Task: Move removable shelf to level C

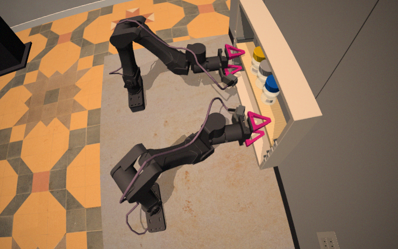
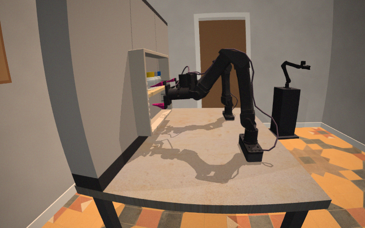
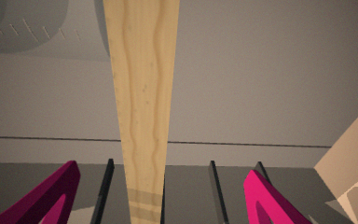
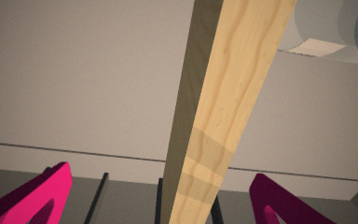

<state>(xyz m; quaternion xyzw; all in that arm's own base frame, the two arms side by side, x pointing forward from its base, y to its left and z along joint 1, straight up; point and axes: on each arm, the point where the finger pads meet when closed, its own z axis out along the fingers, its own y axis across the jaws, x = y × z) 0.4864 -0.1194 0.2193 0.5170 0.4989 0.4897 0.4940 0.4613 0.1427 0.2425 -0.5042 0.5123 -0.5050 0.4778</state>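
Now: the blue-capped bottle 9 cm to the left of my right hand, 7 cm above it and 4 cm ahead of it. Also, from my right hand: grey-capped bottle (16 cm to the left, 7 cm above, 5 cm ahead); wooden shelf (15 cm to the left, 4 cm ahead, 1 cm above); wall rack (15 cm to the left, 4 cm ahead, 2 cm above).
Now: left hand 30 mm short of the yellow-capped bottle, 80 mm to the left of it and 70 mm below it. Also, from my left hand: grey-capped bottle (30 mm ahead, 150 mm to the right, 70 mm above); then wooden shelf (30 mm ahead, 150 mm to the right, 10 mm above); then wall rack (20 mm ahead, 150 mm to the right, 20 mm above).
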